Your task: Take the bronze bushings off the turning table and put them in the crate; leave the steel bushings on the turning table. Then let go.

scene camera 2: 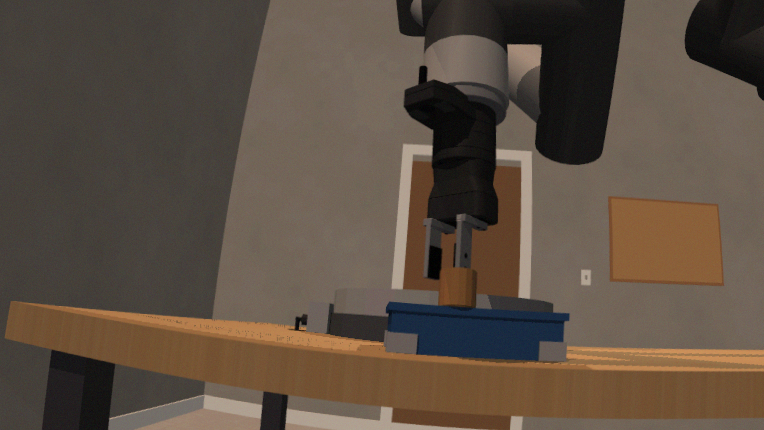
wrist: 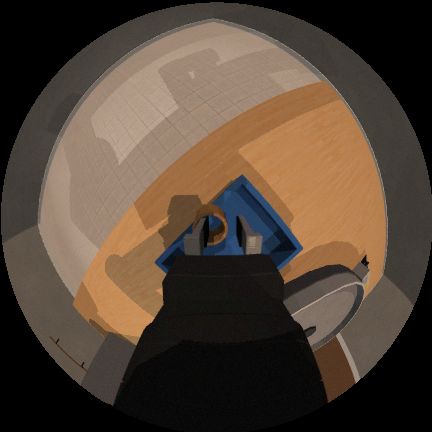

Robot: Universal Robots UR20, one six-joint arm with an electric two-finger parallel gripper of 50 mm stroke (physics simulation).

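Frame: origin at the arm's base, x ahead, y left, z up, level; centimetres.
Seen in the pictures: gripper, fingertip midpoint: [scene camera 2: 446,278] [wrist: 222,225].
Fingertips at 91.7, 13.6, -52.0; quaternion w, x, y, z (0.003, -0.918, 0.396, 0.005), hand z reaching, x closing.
Pixels of each thing's middle, then the offset from my fingertips to it, as dx, dy, dz. "pt": a spot on its surface instead.
- bronze bushing, body centre: [scene camera 2: 457,289] [wrist: 209,222] -1.1, +1.0, -1.2
- blue crate, body centre: [scene camera 2: 466,332] [wrist: 228,251] -3.8, -4.8, -5.5
- grey block, surface spot: [scene camera 2: 319,317] pt +15.3, -40.4, -5.1
A bronze bushing [scene camera 2: 457,288] [wrist: 225,234] is upright at the near rim of the blue crate [scene camera 2: 481,337] [wrist: 272,212]; whether its lower end touches the rim is not clear. My gripper [scene camera 2: 448,272] [wrist: 222,225] is open above the crate. In the wrist view one finger reaches into the bushing's hole and the other stands outside the ring, with a gap to it. The turning table [scene camera 2: 368,301] [wrist: 332,311] is the grey disc behind the crate. A small dark shape is on it in the wrist view; I cannot tell what it is. No steel bushing can be made out.
The crate stands on the wooden table [scene camera 2: 213,349] [wrist: 320,165] near its edge, with grey blocks [scene camera 2: 400,342] [scene camera 2: 552,350] at its corners. A grey block [scene camera 2: 319,317] with a black fitting is beside the turning table.
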